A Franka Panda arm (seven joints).
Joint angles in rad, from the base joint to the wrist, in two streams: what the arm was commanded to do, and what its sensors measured. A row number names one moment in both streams.
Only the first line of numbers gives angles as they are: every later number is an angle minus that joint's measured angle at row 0.
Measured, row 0: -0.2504 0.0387 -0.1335 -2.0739 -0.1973 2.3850 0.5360
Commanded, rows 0 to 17: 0.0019 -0.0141 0.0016 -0.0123 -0.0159 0.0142 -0.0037; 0.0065 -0.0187 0.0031 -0.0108 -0.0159 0.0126 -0.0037; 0.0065 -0.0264 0.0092 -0.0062 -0.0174 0.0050 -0.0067; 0.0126 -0.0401 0.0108 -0.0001 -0.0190 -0.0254 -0.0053; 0.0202 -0.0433 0.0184 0.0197 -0.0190 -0.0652 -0.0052; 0.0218 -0.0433 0.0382 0.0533 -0.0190 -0.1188 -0.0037; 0.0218 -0.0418 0.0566 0.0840 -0.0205 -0.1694 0.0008; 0.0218 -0.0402 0.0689 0.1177 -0.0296 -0.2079 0.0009; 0.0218 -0.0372 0.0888 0.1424 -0.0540 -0.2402 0.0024; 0.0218 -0.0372 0.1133 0.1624 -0.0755 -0.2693 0.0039; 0.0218 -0.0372 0.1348 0.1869 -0.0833 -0.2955 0.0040; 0.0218 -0.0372 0.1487 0.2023 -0.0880 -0.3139 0.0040; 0.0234 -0.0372 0.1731 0.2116 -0.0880 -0.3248 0.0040; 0.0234 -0.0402 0.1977 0.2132 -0.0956 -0.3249 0.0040; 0.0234 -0.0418 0.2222 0.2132 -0.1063 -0.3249 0.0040; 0.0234 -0.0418 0.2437 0.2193 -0.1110 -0.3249 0.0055; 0.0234 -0.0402 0.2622 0.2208 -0.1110 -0.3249 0.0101; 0.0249 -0.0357 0.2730 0.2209 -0.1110 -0.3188 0.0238
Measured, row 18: 0.0308 -0.0426 0.2237 0.2019 -0.0856 -0.2990 0.0017
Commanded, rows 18 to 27: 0.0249 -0.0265 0.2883 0.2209 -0.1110 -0.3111 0.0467; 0.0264 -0.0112 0.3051 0.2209 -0.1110 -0.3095 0.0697; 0.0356 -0.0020 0.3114 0.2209 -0.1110 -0.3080 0.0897; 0.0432 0.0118 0.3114 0.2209 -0.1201 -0.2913 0.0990; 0.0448 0.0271 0.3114 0.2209 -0.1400 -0.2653 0.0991; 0.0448 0.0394 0.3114 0.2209 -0.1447 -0.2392 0.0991; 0.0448 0.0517 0.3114 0.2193 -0.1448 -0.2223 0.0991; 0.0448 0.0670 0.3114 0.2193 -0.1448 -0.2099 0.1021; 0.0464 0.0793 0.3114 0.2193 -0.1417 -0.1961 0.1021; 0.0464 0.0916 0.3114 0.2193 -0.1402 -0.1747 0.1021
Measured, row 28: 0.0493 0.0509 0.3052 0.2024 -0.1221 -0.2195 0.0853
